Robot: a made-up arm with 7 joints.
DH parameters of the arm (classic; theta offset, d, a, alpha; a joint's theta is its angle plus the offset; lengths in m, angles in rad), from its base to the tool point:
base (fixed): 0 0 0 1.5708
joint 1: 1.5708 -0.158 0 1.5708
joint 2: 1.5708 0 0 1.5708
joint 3: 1.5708 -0.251 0 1.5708
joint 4: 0 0 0 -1.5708
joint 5: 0 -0.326 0 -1.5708
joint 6: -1.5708 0 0 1.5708
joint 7: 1.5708 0 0 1.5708
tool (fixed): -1.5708 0 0 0
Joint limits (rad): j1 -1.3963..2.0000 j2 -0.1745..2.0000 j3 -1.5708..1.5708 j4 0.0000..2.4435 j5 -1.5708..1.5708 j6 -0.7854..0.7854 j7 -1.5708..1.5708
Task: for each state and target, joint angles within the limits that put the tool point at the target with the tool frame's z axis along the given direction. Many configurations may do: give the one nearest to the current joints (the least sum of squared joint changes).
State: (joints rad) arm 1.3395 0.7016 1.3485 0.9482 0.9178 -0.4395 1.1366
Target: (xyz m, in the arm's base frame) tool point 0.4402 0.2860 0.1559 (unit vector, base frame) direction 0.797 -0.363 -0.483
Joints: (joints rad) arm 1.4088 -0.1745 0.7198 1.1611 1.4966 -0.4407 1.5693
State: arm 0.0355 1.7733 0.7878 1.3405 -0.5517 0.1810 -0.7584
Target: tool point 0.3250 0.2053 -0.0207 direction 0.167 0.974 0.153
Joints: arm -0.7559 2.0000 0.5941 1.9527 -1.2459 -0.2422 -1.0816
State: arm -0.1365 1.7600 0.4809 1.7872 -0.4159 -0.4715 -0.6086
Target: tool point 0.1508 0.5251 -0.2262 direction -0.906 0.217 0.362
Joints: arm -0.9879 1.1179 0.5371 1.3277 -0.6232 -0.6297 -0.3312
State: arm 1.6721 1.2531 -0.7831 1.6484 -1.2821 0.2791 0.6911
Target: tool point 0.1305 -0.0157 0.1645 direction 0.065 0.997 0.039
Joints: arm 1.8355 0.5141 -1.0820 2.1903 -0.9791 -0.3724 0.2048
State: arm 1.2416 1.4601 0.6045 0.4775 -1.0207 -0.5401 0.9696
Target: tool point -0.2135 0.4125 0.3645 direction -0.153 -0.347 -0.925
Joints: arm 0.8499 2.0000 1.0962 1.1020 -0.9130 -0.4010 0.5102
